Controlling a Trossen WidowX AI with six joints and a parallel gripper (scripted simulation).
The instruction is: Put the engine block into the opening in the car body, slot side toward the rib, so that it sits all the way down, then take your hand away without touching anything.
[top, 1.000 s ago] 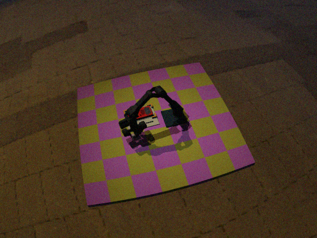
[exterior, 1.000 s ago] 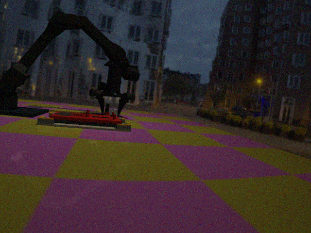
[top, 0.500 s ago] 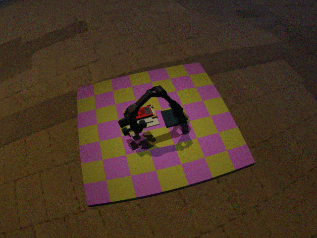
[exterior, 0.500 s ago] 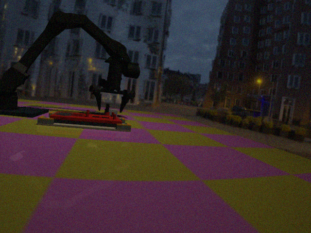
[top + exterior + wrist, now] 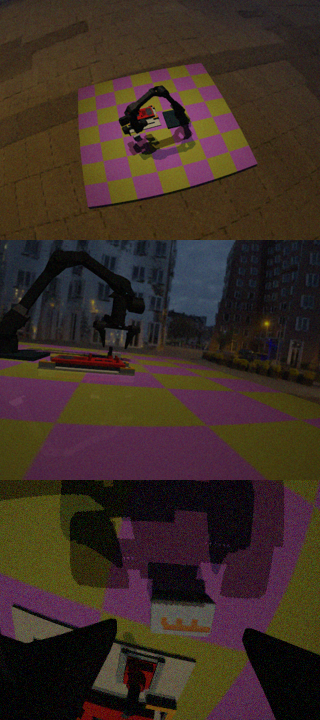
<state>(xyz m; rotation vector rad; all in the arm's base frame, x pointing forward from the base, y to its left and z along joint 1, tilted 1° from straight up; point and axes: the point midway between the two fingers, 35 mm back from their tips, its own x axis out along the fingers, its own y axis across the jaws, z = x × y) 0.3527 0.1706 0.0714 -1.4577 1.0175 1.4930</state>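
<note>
The engine block is 40 mm below my gripper tip. From my gripper tip the other things lie so: fixture plate: 40 mm behind, 200 mm to the right, 40 mm below.
</note>
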